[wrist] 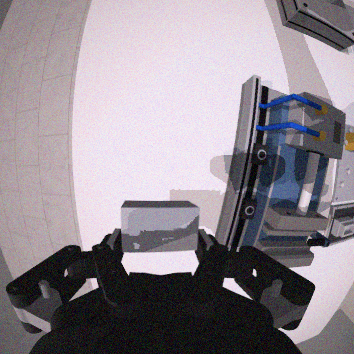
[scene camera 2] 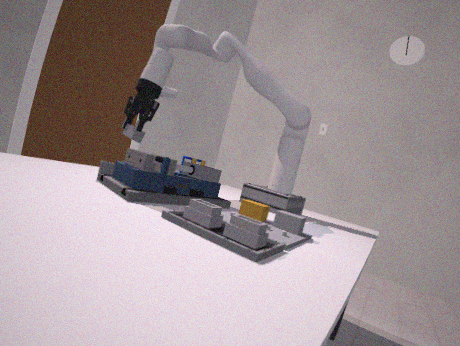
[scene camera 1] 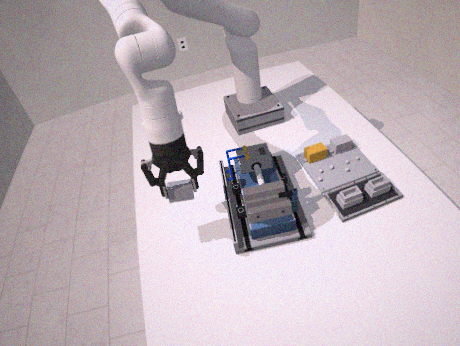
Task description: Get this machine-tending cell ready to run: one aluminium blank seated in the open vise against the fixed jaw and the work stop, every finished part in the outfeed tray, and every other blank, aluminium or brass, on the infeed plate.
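Frame: origin at the arm's base, x ahead, y left, z up, level; millimetres.
Where they show: gripper, between the fingertips: (wrist: 159, 239) (scene camera 2: 130, 131) (scene camera 1: 181, 193); arm's base, origin of its link: (scene camera 2: 279, 191) (scene camera 1: 249, 97).
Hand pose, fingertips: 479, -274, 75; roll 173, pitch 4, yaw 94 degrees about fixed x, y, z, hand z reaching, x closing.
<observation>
Each offset is from my fingertips to the top centre of the thing, as dx, dy, dz. "spot": to the spot under its first point.
My gripper (scene camera 1: 180, 188) (scene camera 2: 134, 130) (wrist: 159, 239) is shut on a grey aluminium blank @[-13, -2, +22] (scene camera 1: 181, 193) (scene camera 2: 133, 135) (wrist: 160, 225), held in the air to the left of the vise @[-38, +191, -44] (scene camera 1: 272, 228) (scene camera 2: 140, 178) (wrist: 286, 186) in scene camera 1. The gap between the vise jaws is hard to make out. Two stepped finished parts @[spot: +60, +402, -106] (scene camera 1: 349, 198) @[spot: +51, +492, -104] (scene camera 1: 378, 186) (scene camera 2: 203, 214) (scene camera 2: 246, 231) sit in the dark outfeed tray (scene camera 1: 345, 218) (scene camera 2: 210, 236). A brass blank @[-146, +394, -99] (scene camera 1: 316, 152) (scene camera 2: 254, 210) and another aluminium blank @[-156, +484, -99] (scene camera 1: 342, 144) (scene camera 2: 290, 222) stand at the far end of the infeed plate @[-102, +443, -135] (scene camera 1: 340, 175).
The robot's base block (scene camera 1: 254, 115) (scene camera 2: 272, 198) (wrist: 320, 22) stands behind the vise. Blue pipes @[spot: -117, +129, -45] (scene camera 1: 228, 162) (wrist: 292, 97) rise beside the vise's rear block. A black-tipped post @[+37, +261, -45] (scene camera 2: 164, 172) stands at the vise's side. The table's left edge lies left of the gripper.
</observation>
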